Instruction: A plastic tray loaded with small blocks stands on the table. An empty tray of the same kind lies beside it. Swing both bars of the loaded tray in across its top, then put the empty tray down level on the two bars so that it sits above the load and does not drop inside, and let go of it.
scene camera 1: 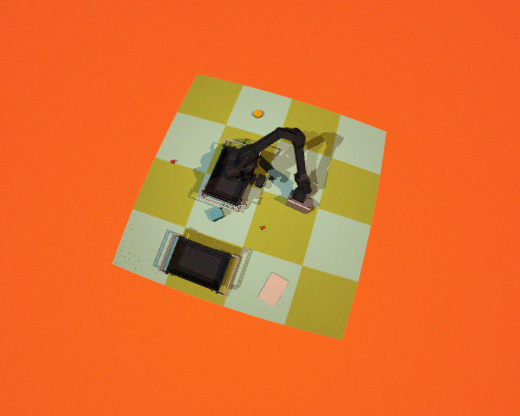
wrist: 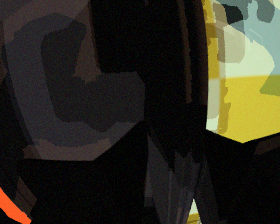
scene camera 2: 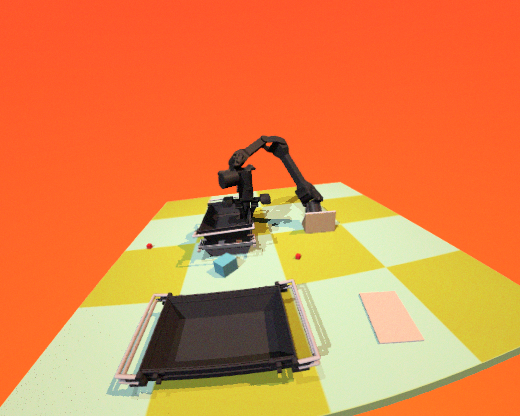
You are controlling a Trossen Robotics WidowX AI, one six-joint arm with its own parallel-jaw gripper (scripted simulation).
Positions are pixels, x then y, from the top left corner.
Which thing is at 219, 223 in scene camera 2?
A dark tray.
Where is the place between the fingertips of my gripper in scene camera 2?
248, 220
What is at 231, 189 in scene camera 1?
A dark tray.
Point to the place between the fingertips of my gripper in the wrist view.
At 159, 125
